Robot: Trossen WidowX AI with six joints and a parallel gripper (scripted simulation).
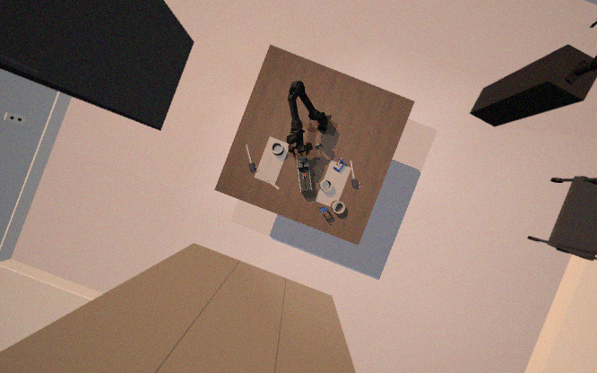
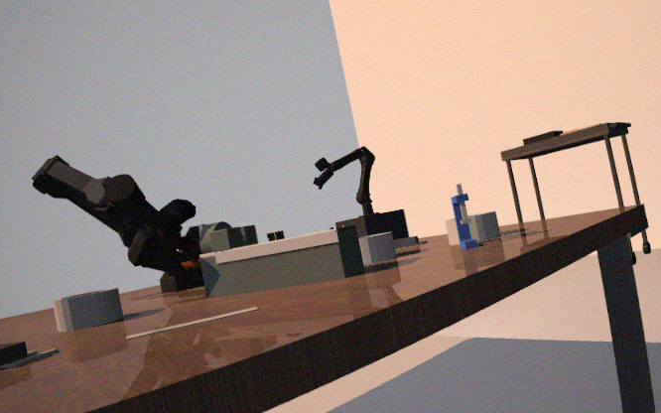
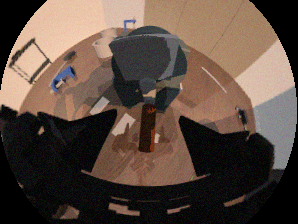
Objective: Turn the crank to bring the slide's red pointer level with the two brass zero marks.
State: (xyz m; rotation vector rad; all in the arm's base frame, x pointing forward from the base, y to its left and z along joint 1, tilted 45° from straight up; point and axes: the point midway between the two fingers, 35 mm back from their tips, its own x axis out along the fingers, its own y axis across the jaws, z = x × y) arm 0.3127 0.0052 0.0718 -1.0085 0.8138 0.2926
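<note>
The crank handle is 20 mm behind my gripper tip, 10 mm to the right of it and 10 mm above it. Round my gripper tip: red pointer 120 mm ahead, 90 mm to the left, 40 mm above; thin white rod 310 mm ahead, 110 mm to the right, 50 mm below.
</note>
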